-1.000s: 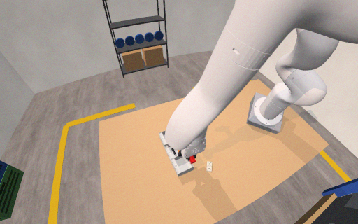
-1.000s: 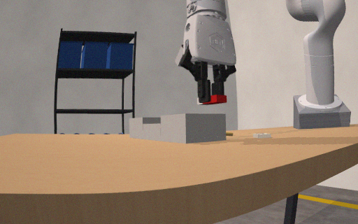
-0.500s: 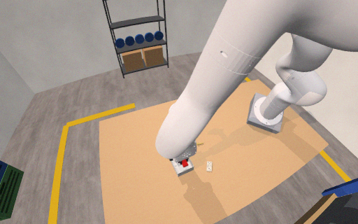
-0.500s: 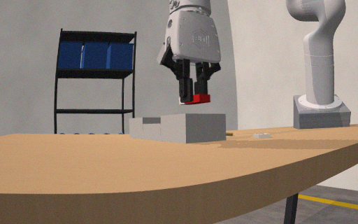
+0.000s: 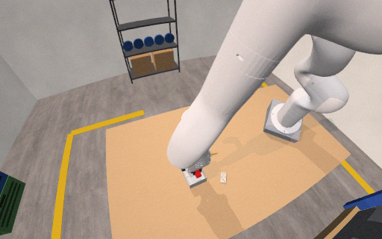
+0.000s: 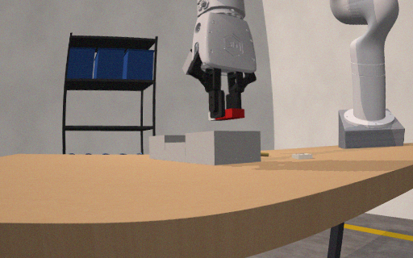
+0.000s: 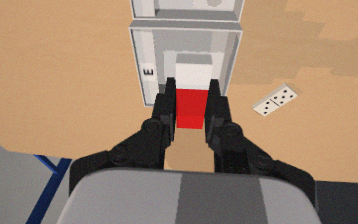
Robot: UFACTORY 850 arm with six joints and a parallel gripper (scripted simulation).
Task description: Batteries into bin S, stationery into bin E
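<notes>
Right now my hand is 20 mm short of the bin, 80 mm to the left of it and 70 mm above it. From my hand the other things lie so: black battery: 20 mm ahead, 80 mm to the right, 80 mm below; then eraser: 10 mm to the right, 20 mm below; then orange battery: 10 mm behind, 80 mm to the right, 70 mm below.
</notes>
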